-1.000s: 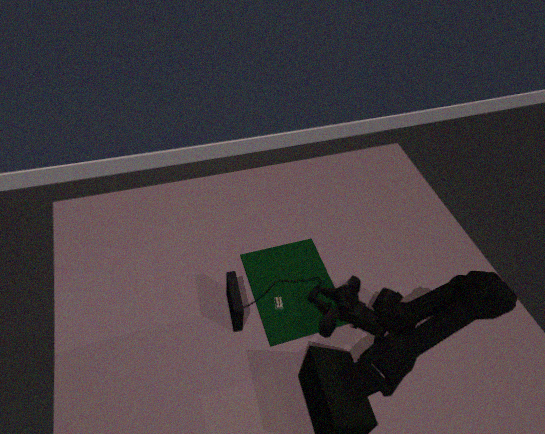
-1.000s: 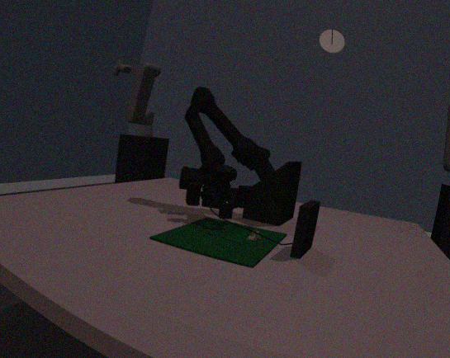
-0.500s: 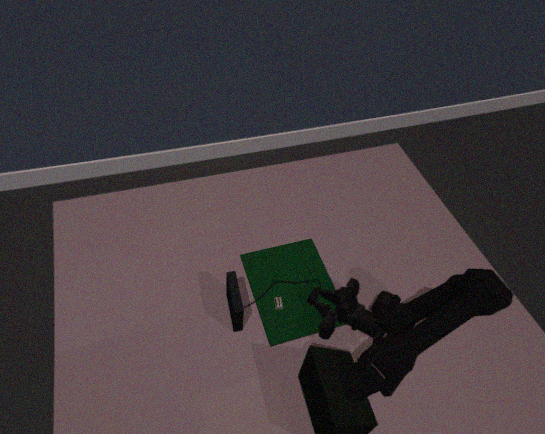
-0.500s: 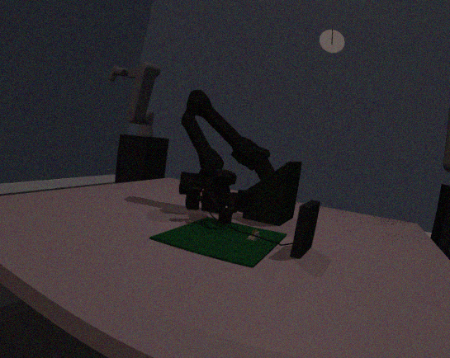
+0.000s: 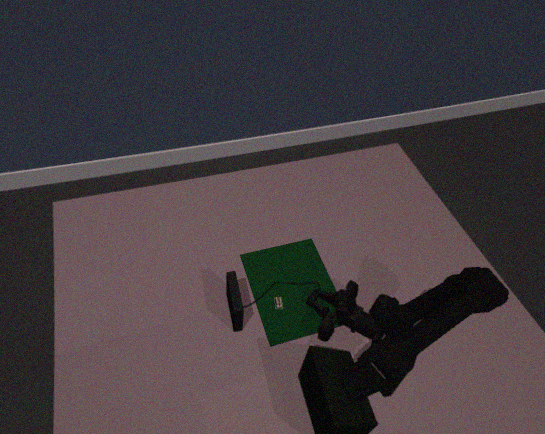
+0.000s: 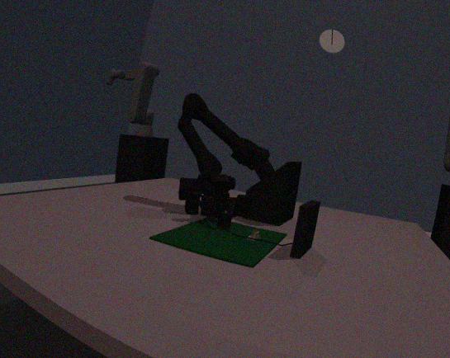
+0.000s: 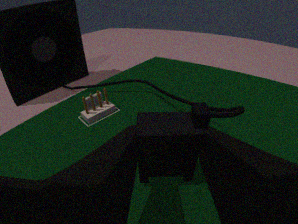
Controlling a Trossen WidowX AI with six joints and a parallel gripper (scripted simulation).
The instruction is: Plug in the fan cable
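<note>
Right now the black plug is 1 cm below my gripper tip. Round my gripper tip: black fan: 21 cm to the left, 2 cm ahead, 2 cm above; then pale four-pin header: 9 cm to the left, 4 cm below, 2 cm ahead; then green board: 6 cm ahead, 5 cm below, 3 cm to the left.
</note>
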